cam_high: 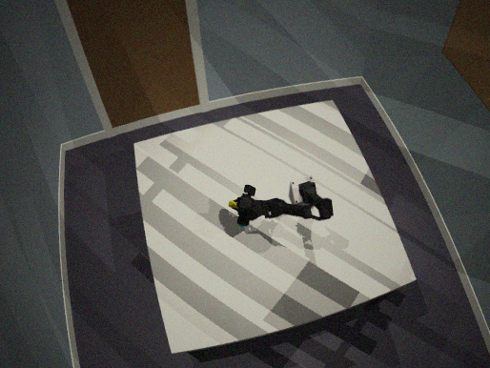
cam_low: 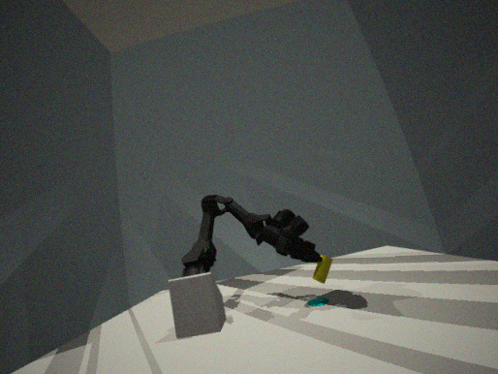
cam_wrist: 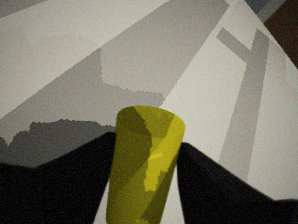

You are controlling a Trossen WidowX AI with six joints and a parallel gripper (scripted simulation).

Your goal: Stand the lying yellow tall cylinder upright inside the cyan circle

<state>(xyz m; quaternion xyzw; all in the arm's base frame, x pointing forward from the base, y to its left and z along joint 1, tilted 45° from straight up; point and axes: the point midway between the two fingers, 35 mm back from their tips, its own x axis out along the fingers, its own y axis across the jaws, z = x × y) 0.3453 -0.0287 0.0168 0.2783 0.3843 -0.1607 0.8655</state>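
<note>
The cyan circle is 30 mm behind my gripper tip, 50 mm to the left of it and 110 mm below it. Also, from my gripper tip: yellow tall cylinder (10 mm behind, 20 mm below).
</note>
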